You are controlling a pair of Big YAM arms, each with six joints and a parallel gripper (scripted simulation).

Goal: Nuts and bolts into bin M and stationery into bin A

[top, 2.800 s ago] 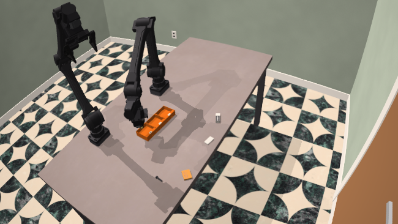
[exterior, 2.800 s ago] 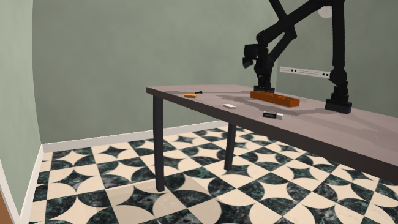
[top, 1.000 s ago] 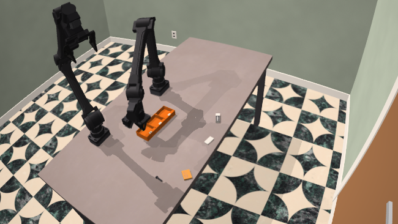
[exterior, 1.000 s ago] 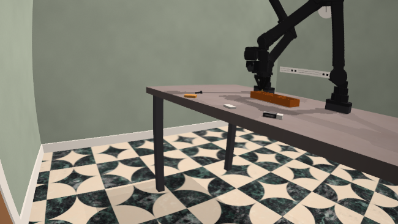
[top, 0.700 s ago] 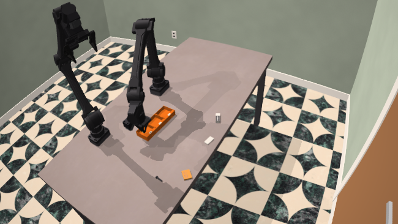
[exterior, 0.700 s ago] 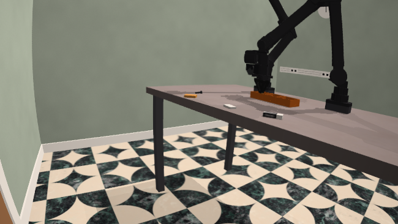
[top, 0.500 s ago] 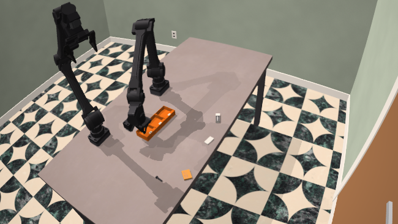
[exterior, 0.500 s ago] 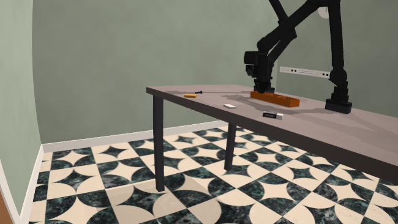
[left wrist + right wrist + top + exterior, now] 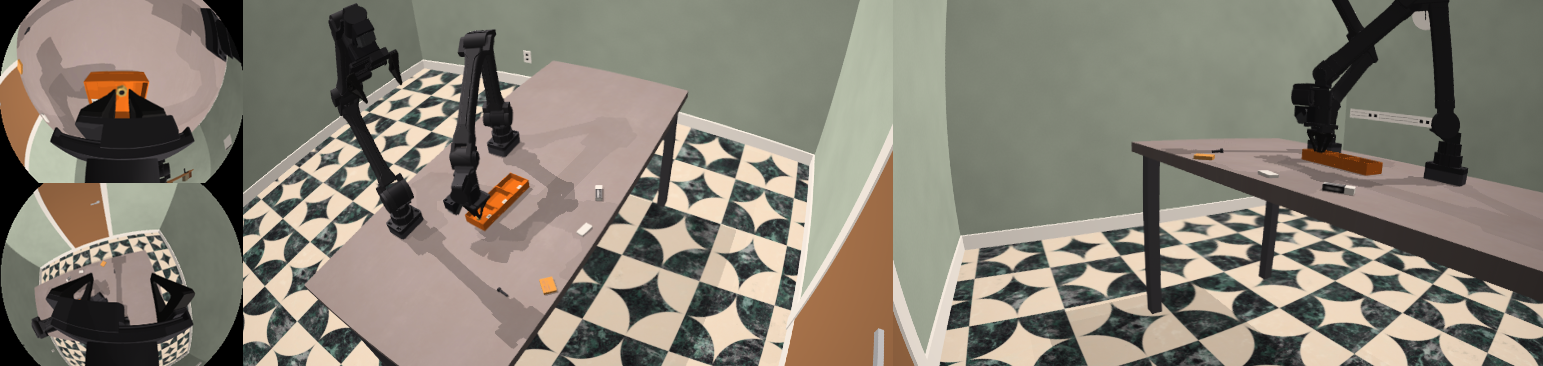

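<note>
The brass nut lies 1 cm below my left hand. Round my left hand: black bolt 26 cm ahead, 18 cm to the right, 2 cm below; then orange double bin 10 cm to the left, 1 cm below; then white eraser 32 cm ahead, 16 cm to the left, 2 cm below.
</note>
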